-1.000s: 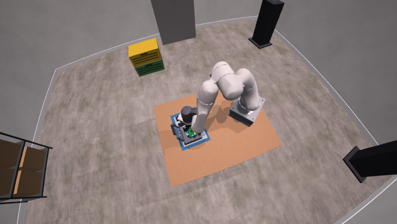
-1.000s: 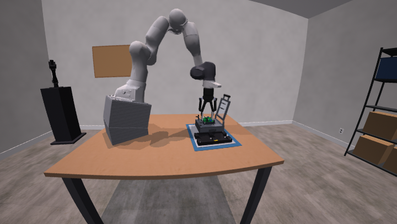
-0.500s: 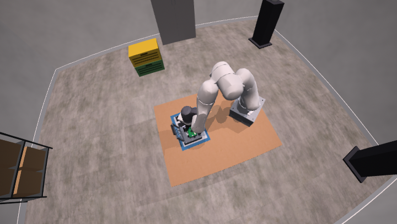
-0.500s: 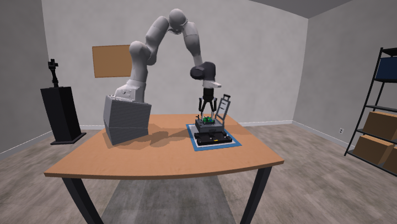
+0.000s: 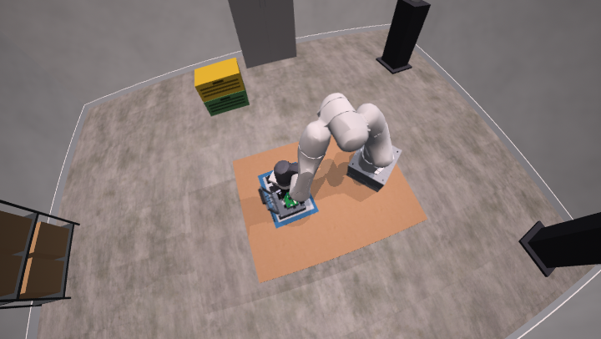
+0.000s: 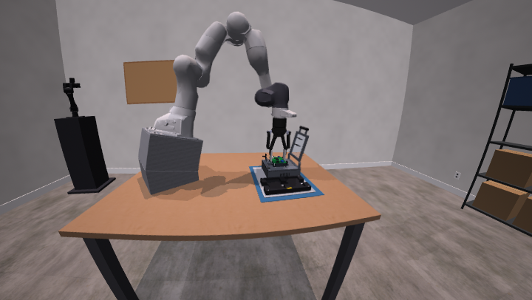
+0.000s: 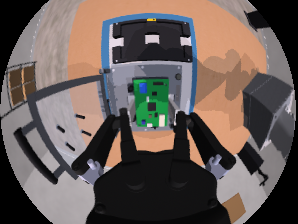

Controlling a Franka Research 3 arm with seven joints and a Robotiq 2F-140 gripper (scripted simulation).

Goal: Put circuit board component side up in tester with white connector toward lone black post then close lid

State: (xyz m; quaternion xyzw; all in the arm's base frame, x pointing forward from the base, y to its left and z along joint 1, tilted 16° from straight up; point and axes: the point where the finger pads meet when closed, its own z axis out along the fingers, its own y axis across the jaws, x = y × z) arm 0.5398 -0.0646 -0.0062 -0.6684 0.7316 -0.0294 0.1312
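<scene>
Right now my hand is 2 cm above the green circuit board. The rest, counted from my hand: tester lid (12 cm ahead, 1 cm to the right, 8 cm above).
</scene>
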